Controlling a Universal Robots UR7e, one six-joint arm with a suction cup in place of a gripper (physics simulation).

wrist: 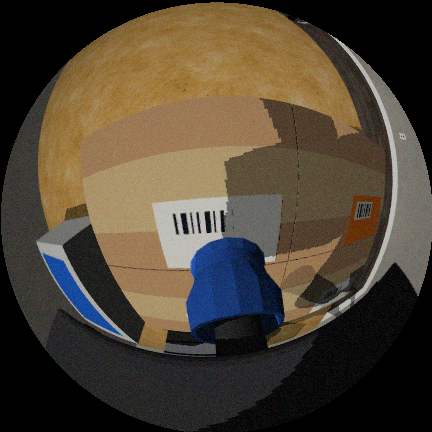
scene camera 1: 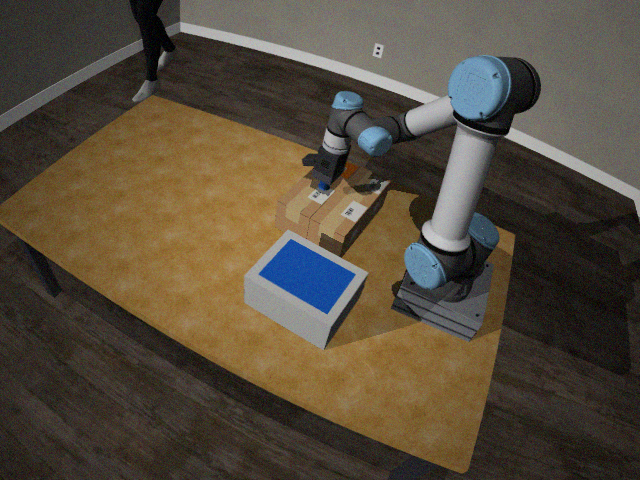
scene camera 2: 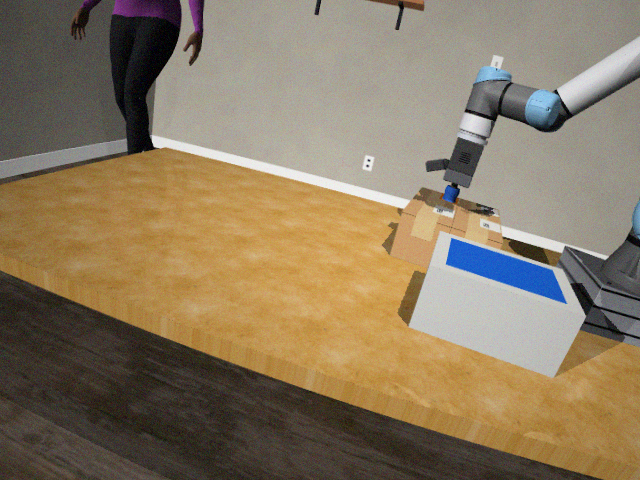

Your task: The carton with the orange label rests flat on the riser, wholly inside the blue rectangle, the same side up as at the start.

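Frame: origin at the arm's base, x down, y right, z back, level; metres.
Where they show: hand, its tool point: [wrist: 228, 269] [scene camera 1: 324, 186] [scene camera 2: 448, 200]; arm's base, origin of its link: [scene camera 2: 633, 284].
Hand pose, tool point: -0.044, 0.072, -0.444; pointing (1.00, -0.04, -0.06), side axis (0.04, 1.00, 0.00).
Each offset is from my tool point to the top centre of the thing, as dx, dy, dz. Level surfaces: height alone.
The carton with the orange label @(+0.030, +0.129, -0.029) [scene camera 1: 350, 169] [wrist: 363, 220] is at the back left of a block of cartons on the table, with its label up. My suction cup [scene camera 1: 323, 187] [scene camera 2: 450, 199] [wrist: 227, 248] points down over the neighbouring white-label carton @(+0.030, -0.030, -0.033) [scene camera 1: 297, 209] [scene camera 2: 423, 222] [wrist: 150, 180], beside its label. A small gap seems to remain under the cup, and it holds nothing; the cup's mouth is hidden in the wrist view. The grey riser @(+0.024, -0.295, +0.123) [scene camera 1: 284, 310] [scene camera 2: 491, 315] [wrist: 65, 232] stands in front of the cartons, with the blue rectangle @(+0.024, -0.295, +0.123) [scene camera 1: 307, 273] [scene camera 2: 506, 268] [wrist: 75, 287] bare on top.
Another white-label carton @(+0.030, -0.033, +0.082) [scene camera 1: 330, 227] [scene camera 2: 475, 234] stands against the right side of the front-left carton, toward the arm's base [scene camera 1: 444, 294]. The table @(dx +0.144) [scene camera 1: 155, 206] [scene camera 2: 206, 232] [wrist: 200, 50] carries the cartons and riser. A person [scene camera 1: 150, 46] [scene camera 2: 142, 67] stands beyond the far left edge.
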